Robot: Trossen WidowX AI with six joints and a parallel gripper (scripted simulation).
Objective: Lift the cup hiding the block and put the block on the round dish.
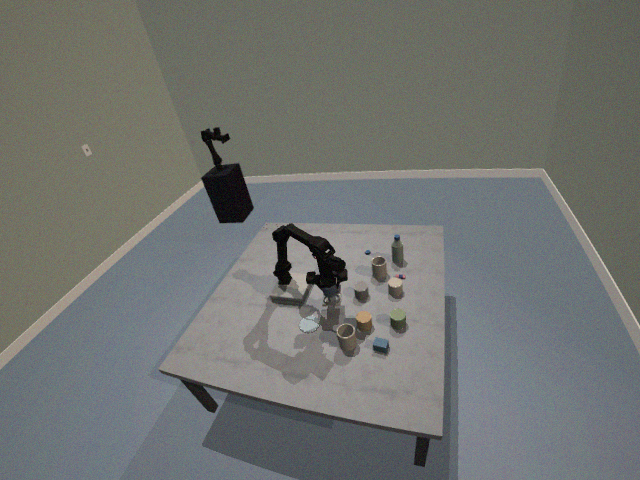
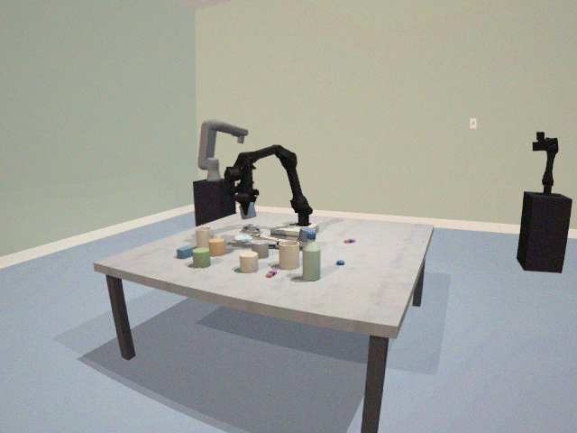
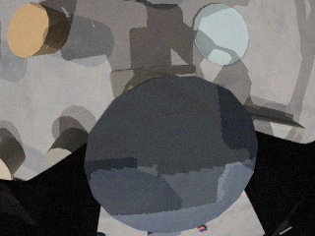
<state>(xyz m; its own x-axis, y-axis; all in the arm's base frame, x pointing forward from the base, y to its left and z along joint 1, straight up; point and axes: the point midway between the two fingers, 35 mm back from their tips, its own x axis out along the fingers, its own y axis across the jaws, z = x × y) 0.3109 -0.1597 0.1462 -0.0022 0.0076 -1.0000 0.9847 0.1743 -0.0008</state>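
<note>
Right now the pale blue round dish is 15 cm below my gripper tip, 11 cm behind it and 9 cm to the right of it. Also, from my gripper tip: blue-grey cup (2 cm to the right, 1 cm above); balance beam (14 cm to the left, 12 cm below, 2 cm behind); orange cylinder (15 cm ahead, 12 cm below, 7 cm to the right).
</note>
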